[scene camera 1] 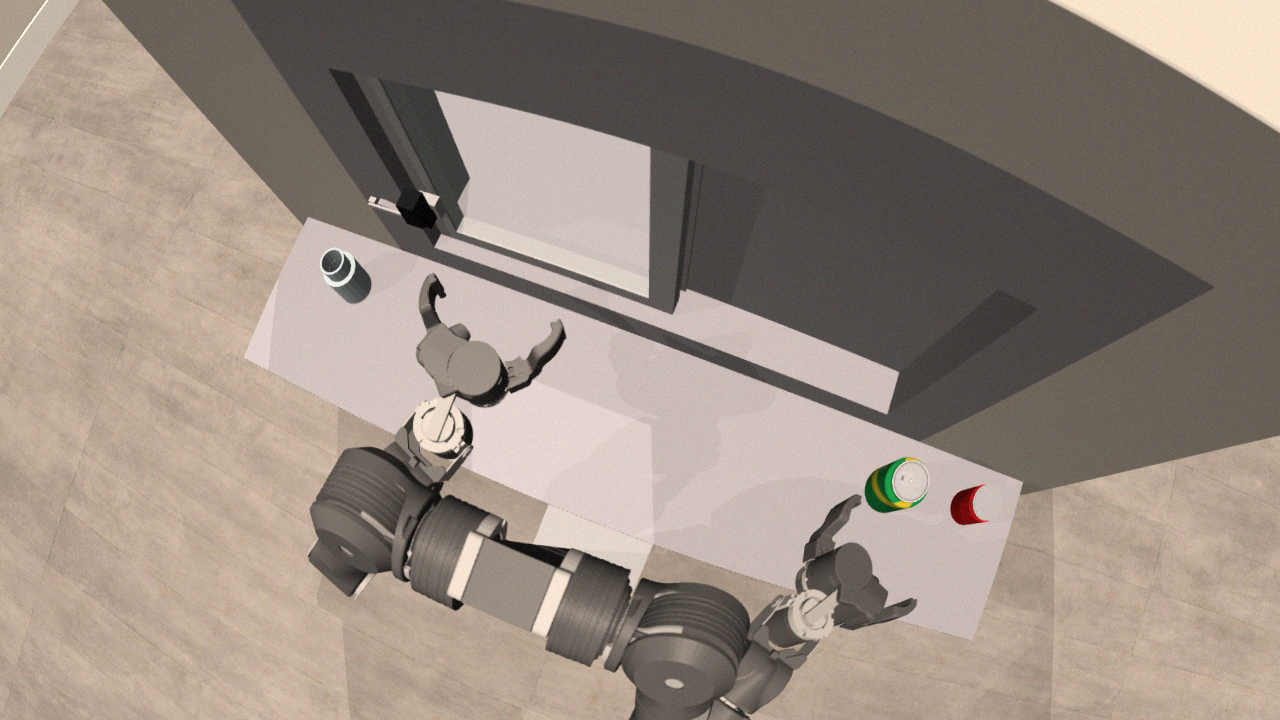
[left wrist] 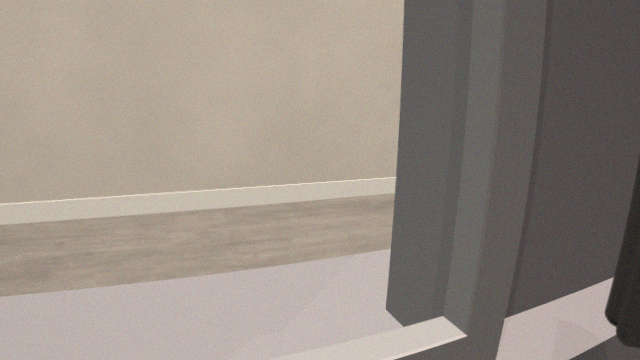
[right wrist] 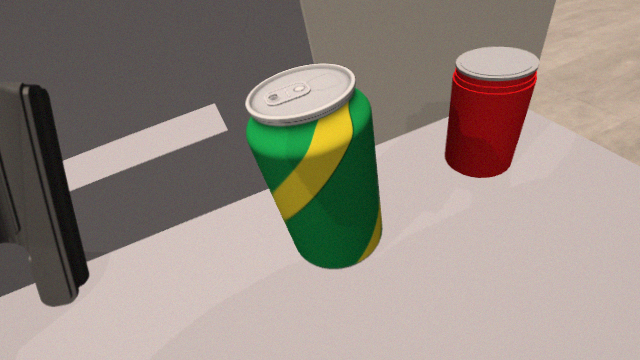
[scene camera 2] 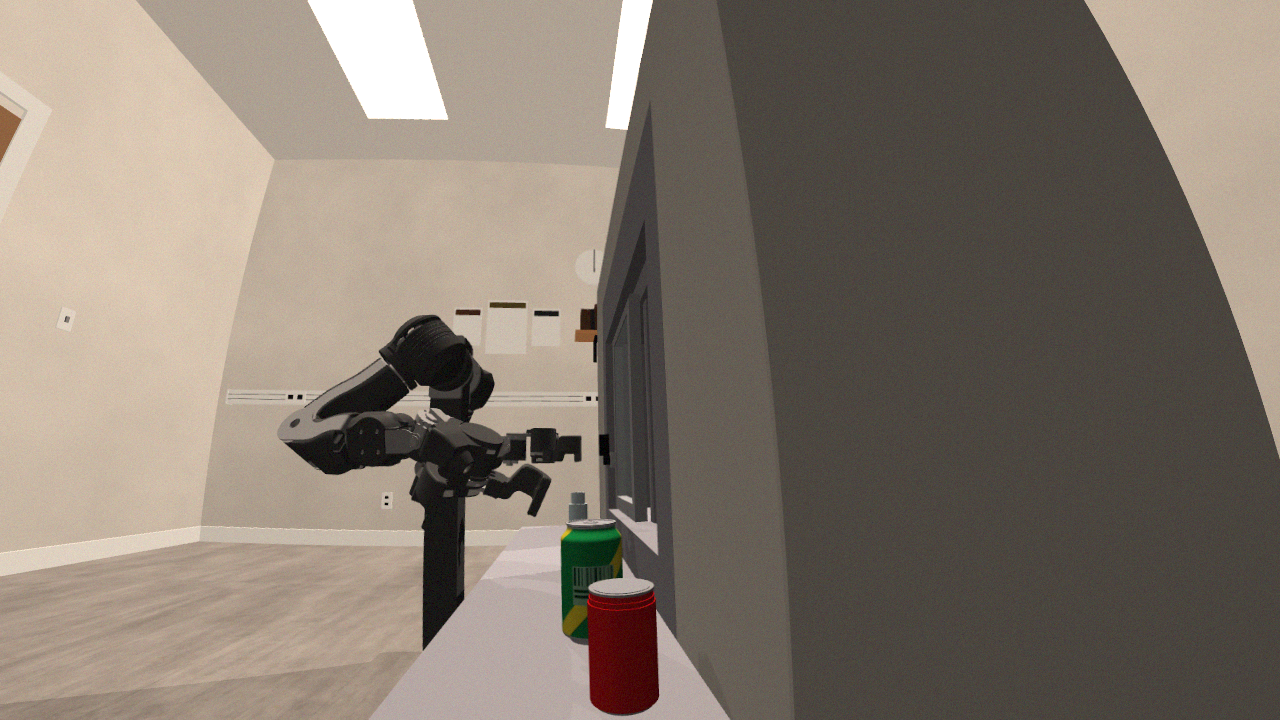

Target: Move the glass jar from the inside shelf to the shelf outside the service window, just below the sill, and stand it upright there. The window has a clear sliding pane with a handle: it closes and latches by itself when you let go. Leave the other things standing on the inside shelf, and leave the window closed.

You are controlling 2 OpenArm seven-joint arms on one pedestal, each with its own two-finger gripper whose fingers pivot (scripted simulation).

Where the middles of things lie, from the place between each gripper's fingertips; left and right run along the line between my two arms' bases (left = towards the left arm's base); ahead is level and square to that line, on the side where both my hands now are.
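The red can (scene camera 2: 622, 627) is 15 cm to the right of my right hand (scene camera 1: 876, 555), 11 cm ahead of it and 9 cm below it. Counting from my right hand again, there's the black handle (scene camera 1: 412, 205), 70 cm to the left, 17 cm ahead and 8 cm above, and the glass jar (scene camera 1: 350, 280), 81 cm to the left, 10 cm ahead and 9 cm below.
From my left hand (scene camera 1: 497, 302), the red can is 67 cm to the right and 18 cm below, while the black handle is 6 cm ahead and 18 cm to the left, and the glass jar is 29 cm to the left, 1 cm behind and 18 cm below. Going by their middles, of the things named here the black handle is the nearest to my left hand and the red can is the farthest from it.
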